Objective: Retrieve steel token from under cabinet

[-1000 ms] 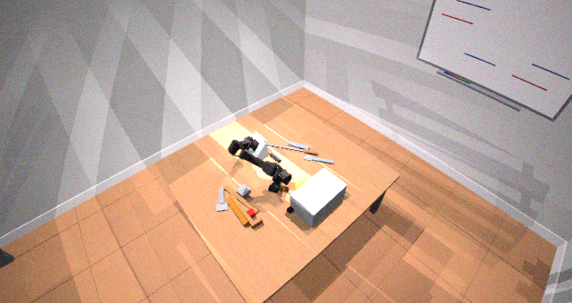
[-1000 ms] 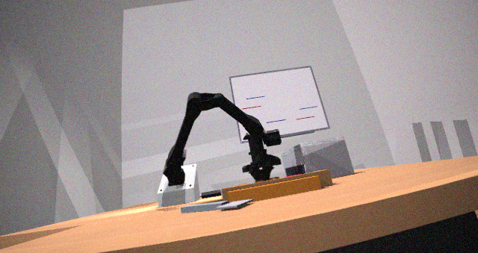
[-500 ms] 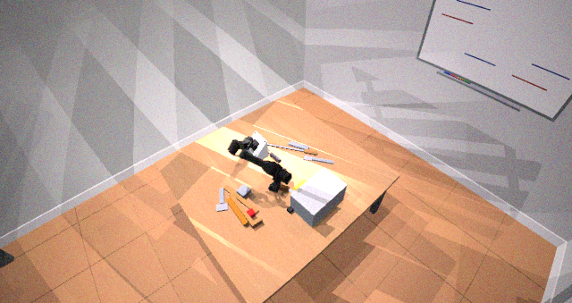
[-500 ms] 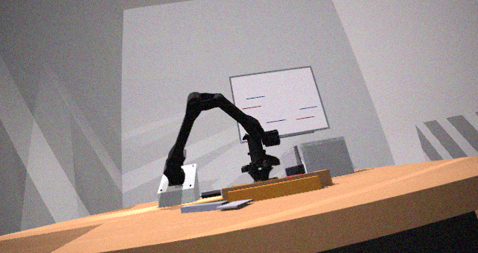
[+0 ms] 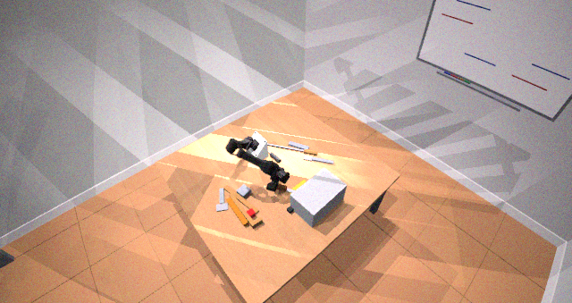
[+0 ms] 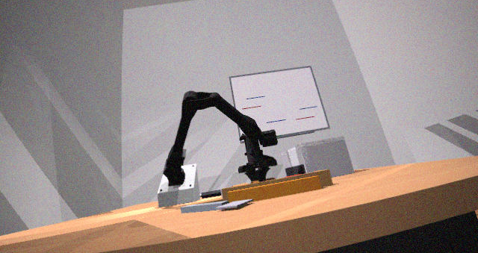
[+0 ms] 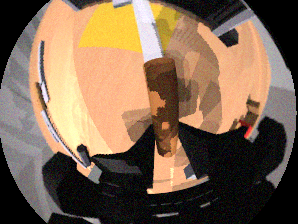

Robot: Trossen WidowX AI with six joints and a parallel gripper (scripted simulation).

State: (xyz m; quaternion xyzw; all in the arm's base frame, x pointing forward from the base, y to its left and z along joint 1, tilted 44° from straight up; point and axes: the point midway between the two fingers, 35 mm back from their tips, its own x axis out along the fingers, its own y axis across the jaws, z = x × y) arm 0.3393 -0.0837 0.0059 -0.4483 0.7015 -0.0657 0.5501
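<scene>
The grey block lies 19 cm to the right of my gripper tip, 9 cm behind it and 1 cm above it. From my gripper tip the other things lie so: orange bar 31 cm to the right, 1 cm ahead, 1 cm above; then thin wooden stick 24 cm to the right, 6 cm behind; then red block 25 cm to the right, 8 cm ahead, 1 cm above.
</scene>
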